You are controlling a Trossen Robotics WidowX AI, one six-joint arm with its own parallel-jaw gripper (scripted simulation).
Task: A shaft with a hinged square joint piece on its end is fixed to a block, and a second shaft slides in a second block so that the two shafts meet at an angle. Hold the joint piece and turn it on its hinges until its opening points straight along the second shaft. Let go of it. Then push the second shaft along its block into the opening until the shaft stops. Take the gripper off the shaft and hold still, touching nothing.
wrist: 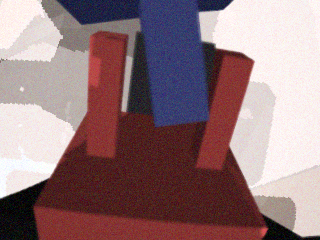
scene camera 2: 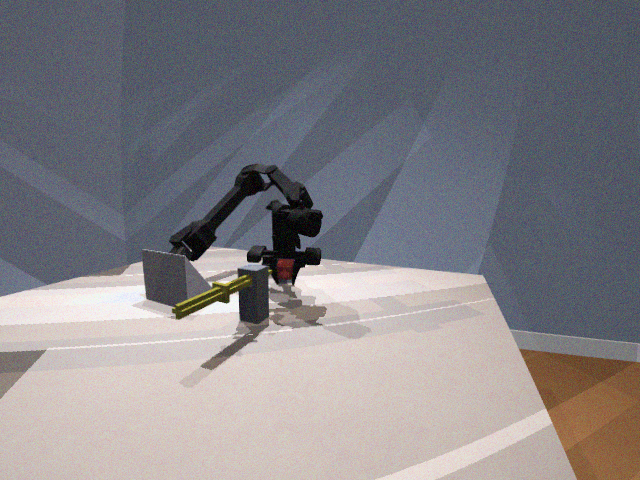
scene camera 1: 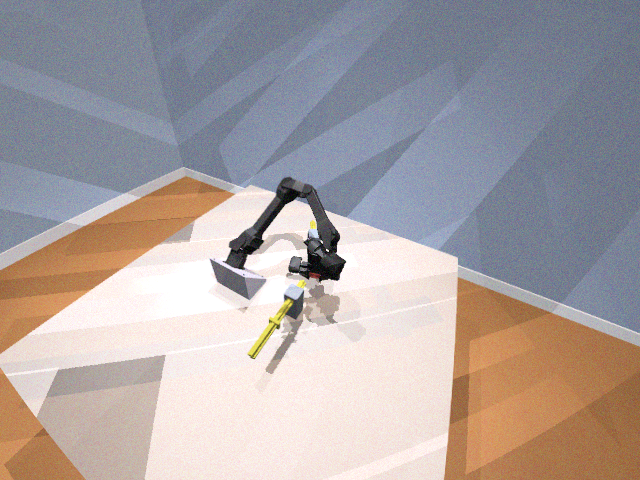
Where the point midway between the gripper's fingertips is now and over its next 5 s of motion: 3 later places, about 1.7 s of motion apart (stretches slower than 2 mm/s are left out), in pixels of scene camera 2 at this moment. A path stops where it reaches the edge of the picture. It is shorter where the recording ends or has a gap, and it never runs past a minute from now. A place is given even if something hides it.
My gripper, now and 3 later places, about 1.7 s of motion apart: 285, 284; 279, 269; 277, 224; 264, 243
